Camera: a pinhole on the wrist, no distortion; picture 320 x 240 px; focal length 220.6 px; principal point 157.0 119.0 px. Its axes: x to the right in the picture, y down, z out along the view. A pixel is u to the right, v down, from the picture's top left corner.
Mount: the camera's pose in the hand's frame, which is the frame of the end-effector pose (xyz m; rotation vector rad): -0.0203 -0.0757 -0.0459 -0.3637 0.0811 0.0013
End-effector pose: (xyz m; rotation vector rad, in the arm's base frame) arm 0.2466 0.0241 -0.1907 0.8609 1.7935 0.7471
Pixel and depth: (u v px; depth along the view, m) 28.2 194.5 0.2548
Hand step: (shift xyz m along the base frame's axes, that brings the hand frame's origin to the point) 0.2243 -0.0492 0.0952
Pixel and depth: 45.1 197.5 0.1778
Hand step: 0.1351 -0.0416 0.0515
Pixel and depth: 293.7 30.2 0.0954
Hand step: 0.0181 0.0000 -0.1035
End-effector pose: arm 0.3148 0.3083 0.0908 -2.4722 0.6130 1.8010
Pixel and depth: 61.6 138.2 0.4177
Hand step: -0.3922 0.0337 0.0624
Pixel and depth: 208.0 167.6 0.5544
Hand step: -0.4171 -0.1584 -0.2272
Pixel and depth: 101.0 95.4 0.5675
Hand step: -0.5229 0.0957 -0.0484
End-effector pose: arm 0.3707 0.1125 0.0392 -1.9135 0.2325 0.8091
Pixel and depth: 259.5 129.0 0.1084
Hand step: 0.0239 0.0653 -0.0132
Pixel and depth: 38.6 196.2 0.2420
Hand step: -0.2137 0.0694 -0.0274
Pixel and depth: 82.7 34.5 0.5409
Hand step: -0.3183 0.4760 0.0035
